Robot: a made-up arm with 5 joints.
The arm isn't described. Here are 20 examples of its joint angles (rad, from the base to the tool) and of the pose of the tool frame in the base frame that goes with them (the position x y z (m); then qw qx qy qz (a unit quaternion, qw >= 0)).
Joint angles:
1: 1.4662 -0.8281 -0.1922 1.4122 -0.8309
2: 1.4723 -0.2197 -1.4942 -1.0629 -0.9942
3: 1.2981 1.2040 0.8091 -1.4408 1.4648
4: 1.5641 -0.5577 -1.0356 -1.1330 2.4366
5: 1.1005 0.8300 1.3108 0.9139 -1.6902
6: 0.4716 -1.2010 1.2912 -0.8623 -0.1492
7: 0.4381 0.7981 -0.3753 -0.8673 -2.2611
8: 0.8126 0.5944 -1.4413 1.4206 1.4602
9: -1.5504 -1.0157 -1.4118 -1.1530 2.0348
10: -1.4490 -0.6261 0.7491 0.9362 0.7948
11: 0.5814 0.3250 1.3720 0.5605 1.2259
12: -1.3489 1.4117 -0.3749 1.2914 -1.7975
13: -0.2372 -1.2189 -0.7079 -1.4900 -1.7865
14: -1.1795 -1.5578 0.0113 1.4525 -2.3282
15: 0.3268 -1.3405 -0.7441 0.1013 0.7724
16: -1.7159 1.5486 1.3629 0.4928 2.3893
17: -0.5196 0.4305 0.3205 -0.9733 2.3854
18: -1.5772 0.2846 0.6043 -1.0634 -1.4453
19: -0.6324 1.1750 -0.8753 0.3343 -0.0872
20: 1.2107 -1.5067 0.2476 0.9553 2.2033
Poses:
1: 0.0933 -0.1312 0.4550 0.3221 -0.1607 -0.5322 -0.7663
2: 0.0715 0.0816 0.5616 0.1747 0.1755 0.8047 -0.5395
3: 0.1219 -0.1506 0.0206 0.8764 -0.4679 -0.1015 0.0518
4: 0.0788 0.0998 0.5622 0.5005 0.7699 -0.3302 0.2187
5: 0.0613 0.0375 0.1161 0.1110 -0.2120 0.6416 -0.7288
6: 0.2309 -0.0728 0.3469 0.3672 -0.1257 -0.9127 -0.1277
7: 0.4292 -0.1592 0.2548 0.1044 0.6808 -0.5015 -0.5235
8: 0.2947 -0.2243 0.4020 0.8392 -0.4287 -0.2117 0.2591
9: 0.0592 -0.2806 0.3909 0.1656 -0.1159 -0.5235 -0.8277
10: 0.0905 0.2098 0.2476 0.4409 0.0871 -0.2376 0.8611
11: 0.0992 -0.0090 0.0774 0.9002 0.2593 0.2147 0.2764
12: 0.1084 0.1937 -0.0074 0.9006 -0.3696 -0.0099 -0.2286
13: -0.1524 -0.0468 0.4395 0.5561 -0.5192 0.3074 -0.5715
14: 0.0629 -0.0034 0.4469 0.5560 0.7237 0.1523 -0.3793
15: -0.1279 0.0755 0.5174 0.2008 0.4908 0.8469 0.0404
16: 0.0806 -0.1077 0.1681 0.2687 -0.2439 -0.7552 -0.5458
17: 0.3598 0.1729 0.2201 0.0887 -0.6161 -0.4803 0.6180
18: 0.0630 0.3032 0.2084 0.6422 0.7656 -0.0270 0.0267
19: 0.3949 0.2455 0.1417 0.8649 0.1692 -0.4186 0.2193
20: 0.0945 -0.0384 0.4643 0.5273 -0.8009 0.0900 0.2691
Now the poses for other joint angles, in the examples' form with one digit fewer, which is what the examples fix.
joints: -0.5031 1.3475 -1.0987 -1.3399 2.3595
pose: 0.401 0.189 0.259 0.039 -0.763 -0.601 0.234
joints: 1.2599 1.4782 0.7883 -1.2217 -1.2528
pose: 0.106 -0.082 -0.019 0.276 0.005 -0.260 -0.925
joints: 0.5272 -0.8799 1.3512 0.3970 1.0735
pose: 0.231 -0.084 0.180 0.910 -0.241 -0.246 0.231
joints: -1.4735 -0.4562 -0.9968 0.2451 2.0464
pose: 0.070 0.051 0.612 0.030 0.255 0.950 -0.178
